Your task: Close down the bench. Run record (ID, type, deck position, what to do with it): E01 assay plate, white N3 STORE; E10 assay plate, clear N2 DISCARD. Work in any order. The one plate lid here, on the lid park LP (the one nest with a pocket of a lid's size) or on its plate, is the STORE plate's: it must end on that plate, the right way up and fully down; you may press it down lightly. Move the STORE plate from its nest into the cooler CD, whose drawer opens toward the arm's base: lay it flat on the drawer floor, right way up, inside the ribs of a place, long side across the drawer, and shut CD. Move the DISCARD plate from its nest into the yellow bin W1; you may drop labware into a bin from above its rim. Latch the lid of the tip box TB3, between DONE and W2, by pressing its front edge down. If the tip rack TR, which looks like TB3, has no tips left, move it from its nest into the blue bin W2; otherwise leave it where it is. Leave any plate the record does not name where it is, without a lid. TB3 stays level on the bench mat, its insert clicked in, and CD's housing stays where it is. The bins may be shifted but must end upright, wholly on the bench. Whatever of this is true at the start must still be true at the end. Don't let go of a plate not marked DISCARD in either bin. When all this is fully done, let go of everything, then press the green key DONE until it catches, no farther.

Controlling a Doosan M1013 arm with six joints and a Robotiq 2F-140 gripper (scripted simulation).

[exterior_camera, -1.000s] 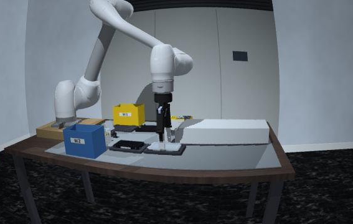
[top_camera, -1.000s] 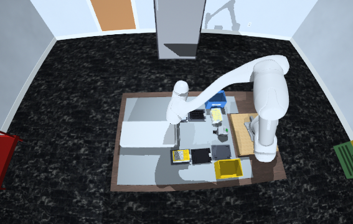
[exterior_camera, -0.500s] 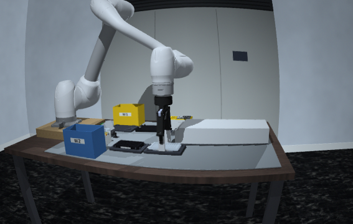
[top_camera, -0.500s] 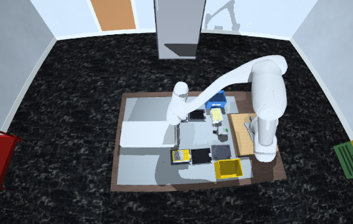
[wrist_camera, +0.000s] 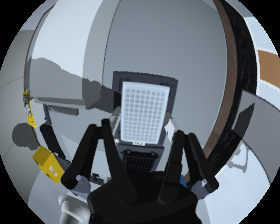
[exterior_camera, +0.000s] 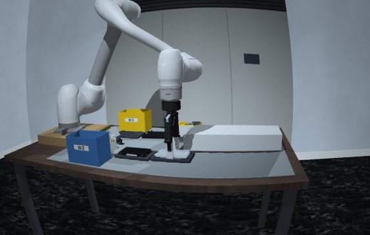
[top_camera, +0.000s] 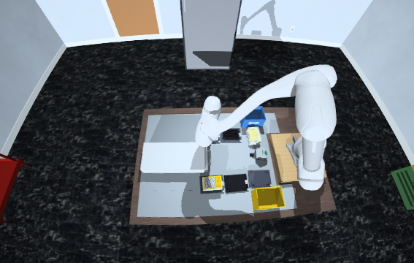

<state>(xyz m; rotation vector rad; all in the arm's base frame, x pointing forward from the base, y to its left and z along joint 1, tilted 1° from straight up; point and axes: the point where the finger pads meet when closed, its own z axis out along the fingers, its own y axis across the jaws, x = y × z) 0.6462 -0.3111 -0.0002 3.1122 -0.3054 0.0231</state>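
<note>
The pale plate lies 2 cm below my hand. From my hand the other things lie so: black plate: 17 cm behind, 3 cm to the left, 2 cm below; then white well plate: 14 cm ahead, 16 cm to the left, 2 cm below; then grey plate lid: 14 cm ahead, 16 cm to the left, 1 cm below.
</note>
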